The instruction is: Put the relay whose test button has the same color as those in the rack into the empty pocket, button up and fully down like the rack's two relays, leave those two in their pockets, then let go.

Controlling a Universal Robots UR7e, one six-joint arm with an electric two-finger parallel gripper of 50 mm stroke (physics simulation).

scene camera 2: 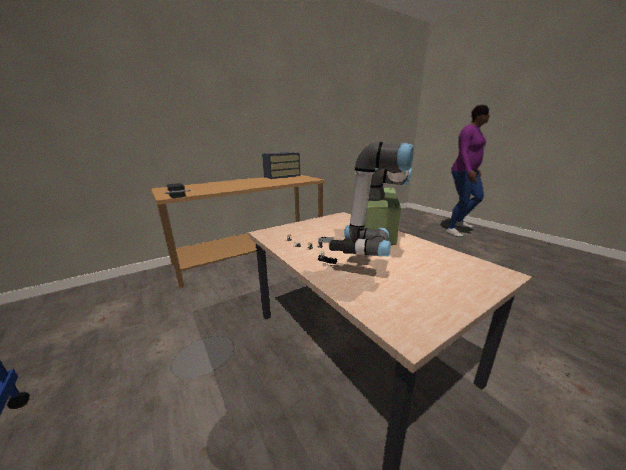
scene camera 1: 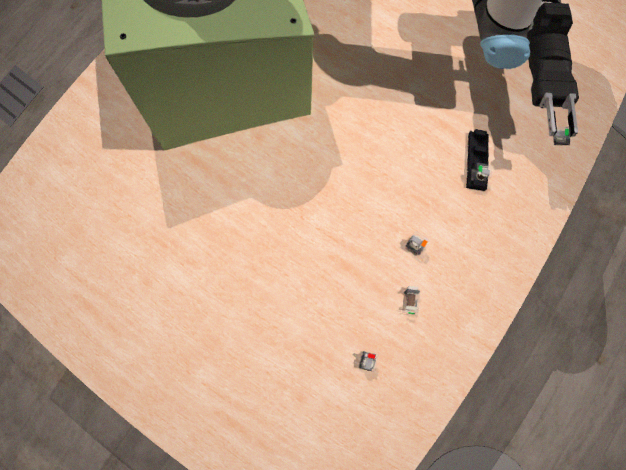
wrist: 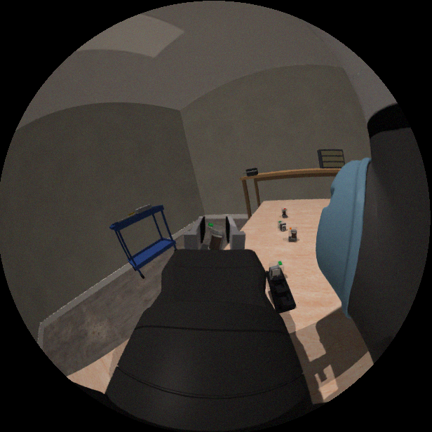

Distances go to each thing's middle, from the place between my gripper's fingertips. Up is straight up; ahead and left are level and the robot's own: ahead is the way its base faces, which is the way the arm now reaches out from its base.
The black rack (scene camera 1: pixel 478 141) lies 150 mm below my hand, 80 mm behind it and 40 mm to the right of it.
